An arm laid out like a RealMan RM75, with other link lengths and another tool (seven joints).
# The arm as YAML. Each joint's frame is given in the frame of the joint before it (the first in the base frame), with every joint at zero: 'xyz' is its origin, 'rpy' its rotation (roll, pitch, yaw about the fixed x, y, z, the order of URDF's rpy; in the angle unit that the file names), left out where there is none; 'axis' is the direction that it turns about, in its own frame. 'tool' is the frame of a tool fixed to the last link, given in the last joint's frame.
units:
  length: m
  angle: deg
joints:
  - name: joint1
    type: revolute
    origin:
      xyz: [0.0, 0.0, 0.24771]
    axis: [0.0, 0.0, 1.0]
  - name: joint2
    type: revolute
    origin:
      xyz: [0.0, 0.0, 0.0]
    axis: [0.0, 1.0, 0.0]
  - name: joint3
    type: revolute
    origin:
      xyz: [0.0, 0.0, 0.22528]
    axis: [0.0, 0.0, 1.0]
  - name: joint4
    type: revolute
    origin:
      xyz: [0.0, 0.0, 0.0]
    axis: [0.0, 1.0, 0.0]
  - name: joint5
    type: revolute
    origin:
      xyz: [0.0, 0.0, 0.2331]
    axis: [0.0, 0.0, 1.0]
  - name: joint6
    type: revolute
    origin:
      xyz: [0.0, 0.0, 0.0]
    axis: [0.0, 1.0, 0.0]
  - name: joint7
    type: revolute
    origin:
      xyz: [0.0, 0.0, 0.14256]
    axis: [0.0, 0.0, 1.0]
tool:
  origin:
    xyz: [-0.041, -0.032, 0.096]
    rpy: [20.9, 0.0, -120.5]
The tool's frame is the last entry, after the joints.
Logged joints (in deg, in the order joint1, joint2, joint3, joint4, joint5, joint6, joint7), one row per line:
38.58 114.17 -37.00 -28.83 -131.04 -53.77 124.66
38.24 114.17 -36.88 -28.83 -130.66 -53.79 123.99
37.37 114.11 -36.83 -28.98 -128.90 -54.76 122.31
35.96 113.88 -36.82 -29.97 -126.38 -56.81 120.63
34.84 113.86 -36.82 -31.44 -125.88 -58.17 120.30
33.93 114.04 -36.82 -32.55 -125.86 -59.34 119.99
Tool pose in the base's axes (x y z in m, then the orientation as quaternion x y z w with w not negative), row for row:
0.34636 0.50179 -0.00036 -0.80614 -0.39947 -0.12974 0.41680
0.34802 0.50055 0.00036 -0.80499 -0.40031 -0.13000 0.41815
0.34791 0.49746 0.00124 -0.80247 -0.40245 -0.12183 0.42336
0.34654 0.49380 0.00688 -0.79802 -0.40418 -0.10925 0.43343
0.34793 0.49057 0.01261 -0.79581 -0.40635 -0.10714 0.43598
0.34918 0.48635 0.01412 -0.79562 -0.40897 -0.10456 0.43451
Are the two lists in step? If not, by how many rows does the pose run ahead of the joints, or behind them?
They are in step.
